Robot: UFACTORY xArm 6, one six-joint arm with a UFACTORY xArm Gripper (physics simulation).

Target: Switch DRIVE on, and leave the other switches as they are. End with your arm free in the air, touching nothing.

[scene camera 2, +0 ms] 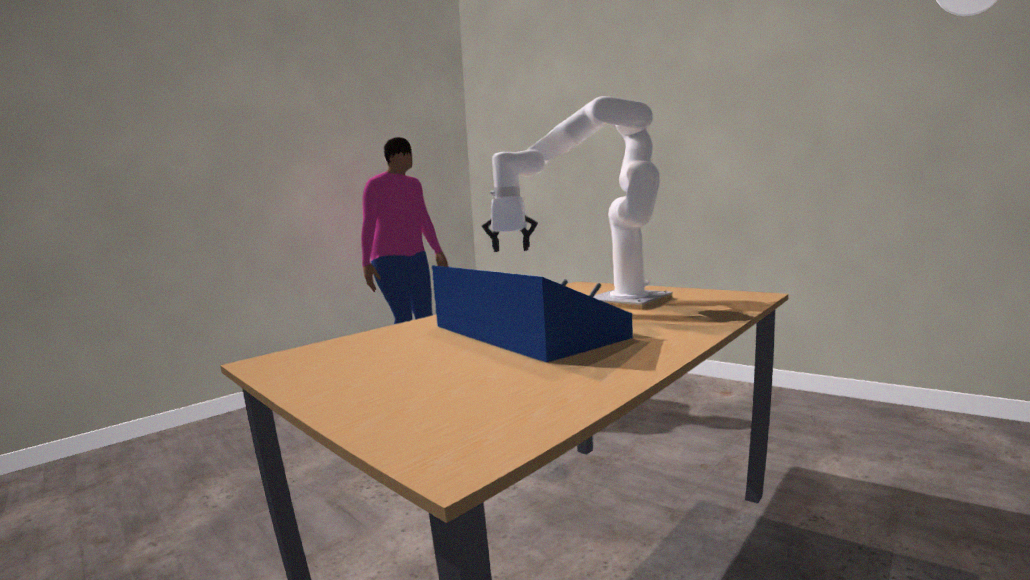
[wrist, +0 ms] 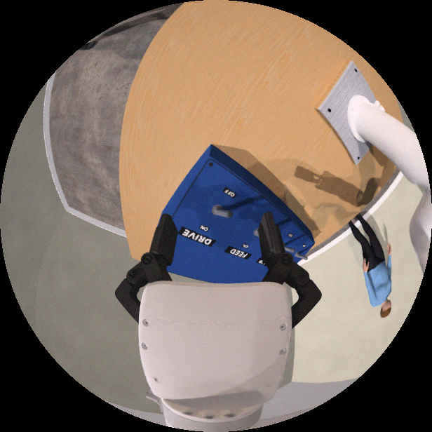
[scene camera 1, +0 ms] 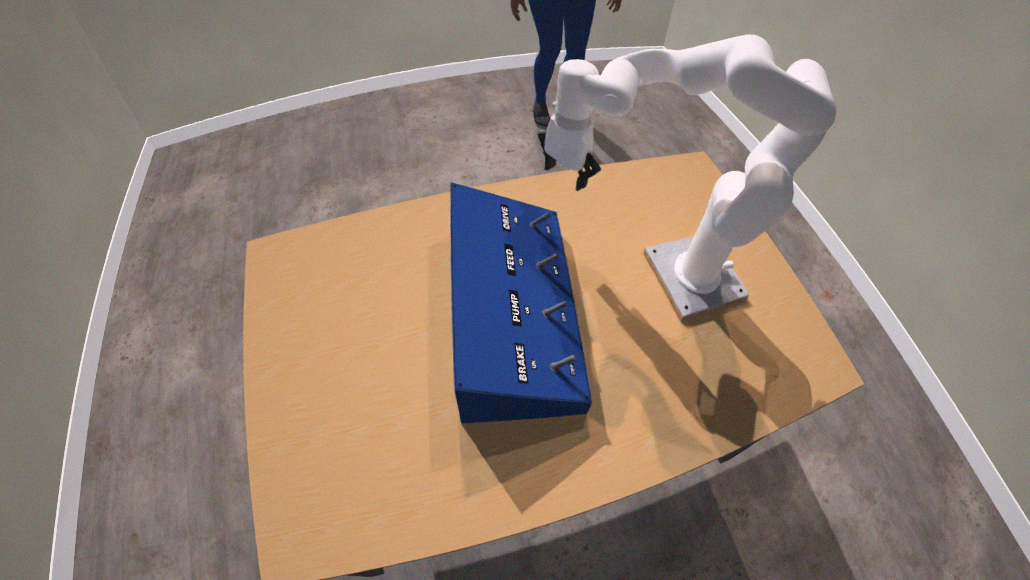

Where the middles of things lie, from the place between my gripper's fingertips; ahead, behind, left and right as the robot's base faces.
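Labels:
Blue switch panel (scene camera 1: 505, 344): 0.11 m below my hand, 0.18 m ahead of it, 0.21 m to the left of it.

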